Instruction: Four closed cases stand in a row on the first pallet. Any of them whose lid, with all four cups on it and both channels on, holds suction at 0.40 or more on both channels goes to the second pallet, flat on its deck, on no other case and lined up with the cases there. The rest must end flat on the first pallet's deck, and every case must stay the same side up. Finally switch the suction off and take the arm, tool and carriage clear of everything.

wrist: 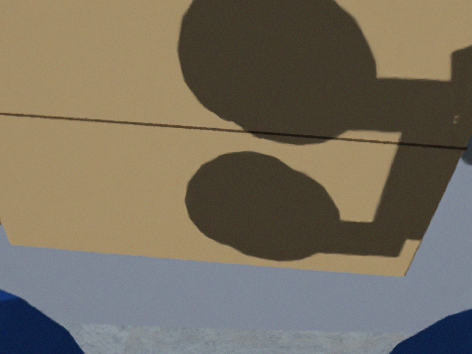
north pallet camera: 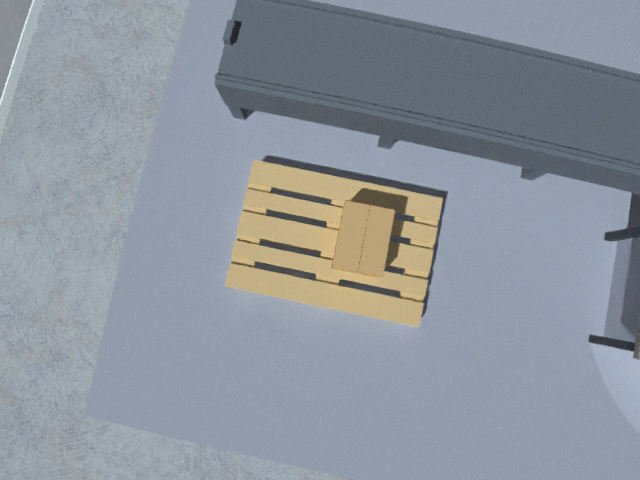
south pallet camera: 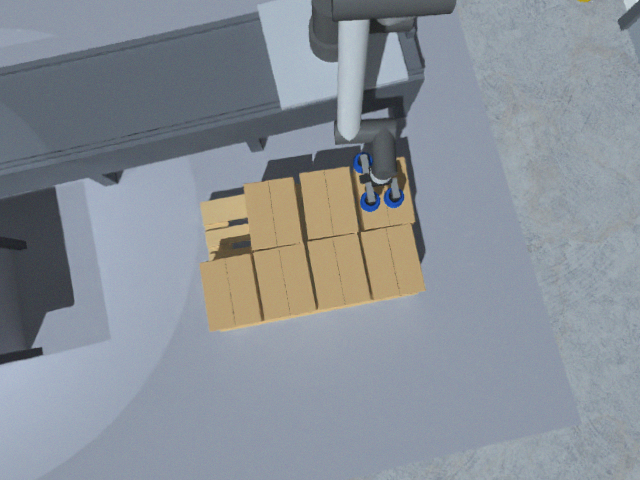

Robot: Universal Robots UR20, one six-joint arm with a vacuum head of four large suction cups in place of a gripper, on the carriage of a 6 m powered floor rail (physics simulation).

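Where they show: end effector, tool point: (wrist: 236,252); arm's base, origin of the base link: (south pallet camera: 332,40).
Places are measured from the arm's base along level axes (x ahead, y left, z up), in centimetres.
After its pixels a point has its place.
Observation:
One closed case (north pallet camera: 351,235) @(z -17.9, x 95.4, y -553.4 cm) sits flat on the first pallet (north pallet camera: 320,297) @(z -42.6, x 133.1, y -563.0 cm), right of its middle. On the second pallet (south pallet camera: 224,210) @(z -42.5, x 67.0, y -83.9 cm) a back row holds a left case (south pallet camera: 258,211) @(z -17.9, x 78.1, y -61.0 cm), a middle case (south pallet camera: 315,201) @(z -17.9, x 80.0, y -28.6 cm) and a right case (south pallet camera: 382,219) @(z -17.9, x 98.7, y 5.2 cm) (wrist: 100,175) @(z -17.9, x 93.2, y 14.4 cm). Several cases (south pallet camera: 328,273) @(z -17.9, x 120.9, y -31.0 cm) stand side by side in the front row. All the lids shown are closed and face up. My gripper (south pallet camera: 378,180) @(z -0.9, x 80.9, y 5.2 cm) is open, over the back right case. In the wrist view its blue cups (wrist: 30,330) are raised off the lid, with their shadows on it; part of the head is hidden by the wrist.
The floor rail (north pallet camera: 413,87) (south pallet camera: 155,82) runs behind both pallets. The light carriage plate (south pallet camera: 299,62) @(z 0.1, x 7.7, y -19.9 cm) is at its south end, and the arm (south pallet camera: 352,77) @(z 69.3, x 56.2, y -6.3 cm) reaches over the second pallet. Dark bars (north pallet camera: 612,342) (south pallet camera: 20,355) stick out from a structure between the pallets.

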